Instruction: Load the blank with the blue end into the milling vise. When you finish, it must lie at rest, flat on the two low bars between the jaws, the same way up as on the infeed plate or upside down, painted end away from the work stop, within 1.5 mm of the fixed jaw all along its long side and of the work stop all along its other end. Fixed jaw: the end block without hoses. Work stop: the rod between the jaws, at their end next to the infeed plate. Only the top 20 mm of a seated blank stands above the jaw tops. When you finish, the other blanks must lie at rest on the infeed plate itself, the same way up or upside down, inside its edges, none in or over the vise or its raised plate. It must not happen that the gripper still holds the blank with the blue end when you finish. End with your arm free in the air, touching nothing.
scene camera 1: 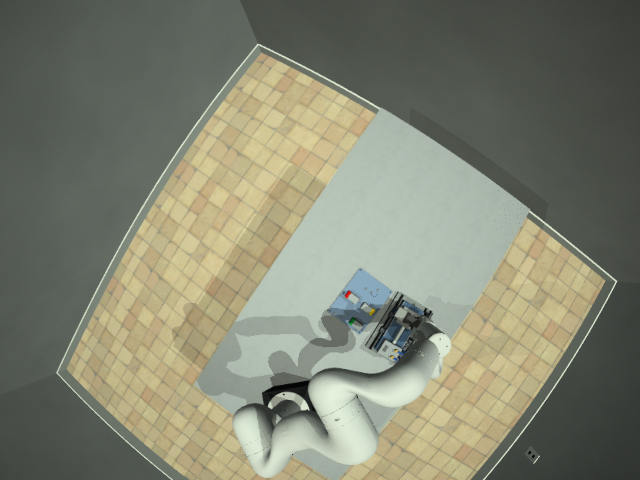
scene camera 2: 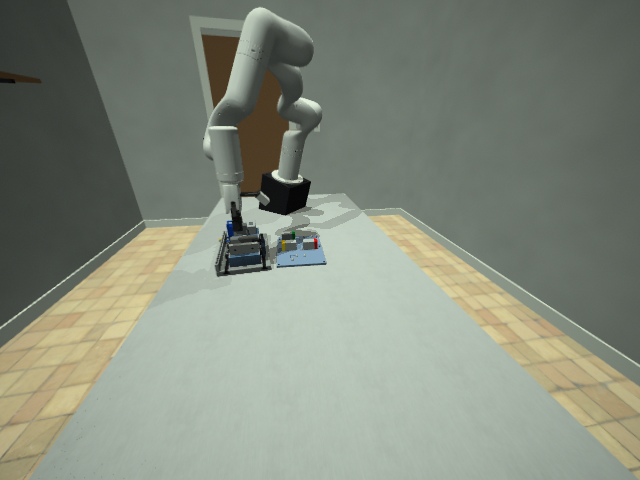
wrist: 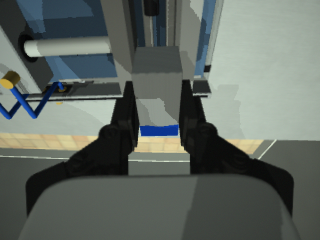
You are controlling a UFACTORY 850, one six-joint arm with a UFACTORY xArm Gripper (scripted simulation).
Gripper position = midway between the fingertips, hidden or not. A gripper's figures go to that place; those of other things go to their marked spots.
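The gripper (scene camera 2: 238, 228) is 930 mm from the lens, while a light blue infeed plate (scene camera 2: 313, 256) is 980 mm from the lens.
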